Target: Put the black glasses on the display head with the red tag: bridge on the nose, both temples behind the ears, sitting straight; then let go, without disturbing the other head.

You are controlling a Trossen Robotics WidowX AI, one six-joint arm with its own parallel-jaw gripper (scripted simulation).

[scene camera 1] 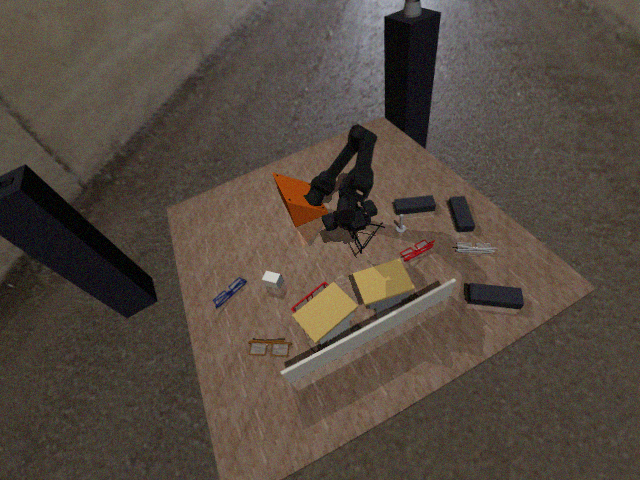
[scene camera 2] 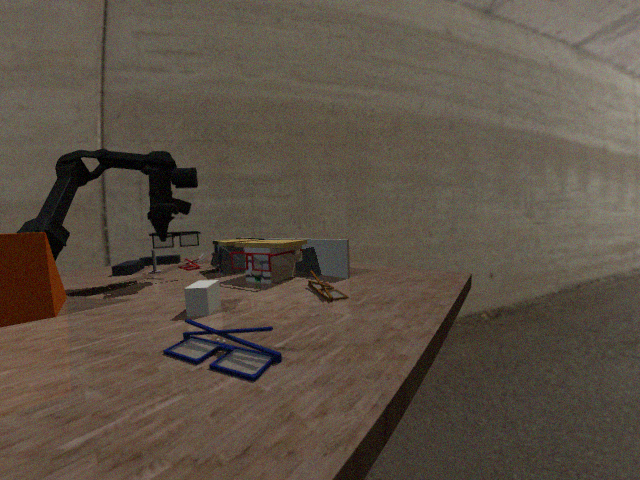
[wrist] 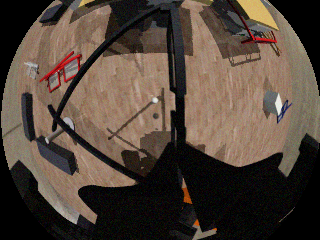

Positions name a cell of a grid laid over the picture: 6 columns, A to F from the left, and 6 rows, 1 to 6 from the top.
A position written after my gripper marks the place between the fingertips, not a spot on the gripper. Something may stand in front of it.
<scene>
my gripper: scene camera 1 D3; scene camera 2 B4; wrist D4
</scene>
